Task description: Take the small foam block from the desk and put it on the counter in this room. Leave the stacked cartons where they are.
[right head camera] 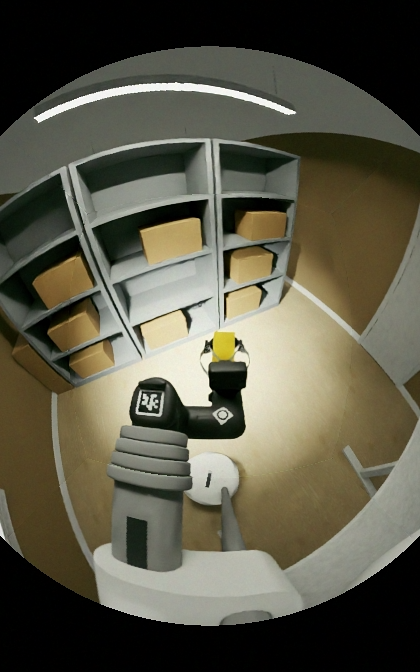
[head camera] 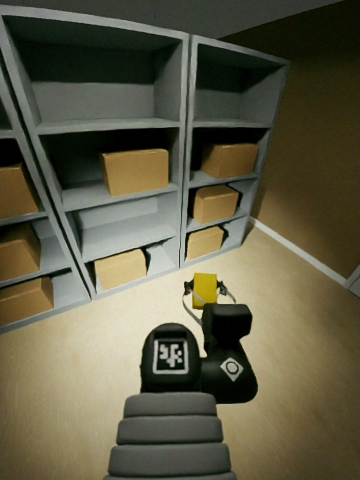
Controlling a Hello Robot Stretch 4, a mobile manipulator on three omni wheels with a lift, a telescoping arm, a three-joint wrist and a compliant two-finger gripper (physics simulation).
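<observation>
The small yellow foam block is between the two fingertips of my gripper, with a dark fingertip pressed to each side. My gripper is shut on it and holds it above the floor, in front of the shelves. The wrist hides the lower part of the block. Part of the pale grey desk shows at the lower right in the right head view. Brown cartons sit in the shelf compartments. I cannot make out a counter in these views.
Grey shelf units stand ahead, side by side. A brown wall with a white baseboard is at the right. A desk leg stands at the lower right. A pale panel is at the far right.
</observation>
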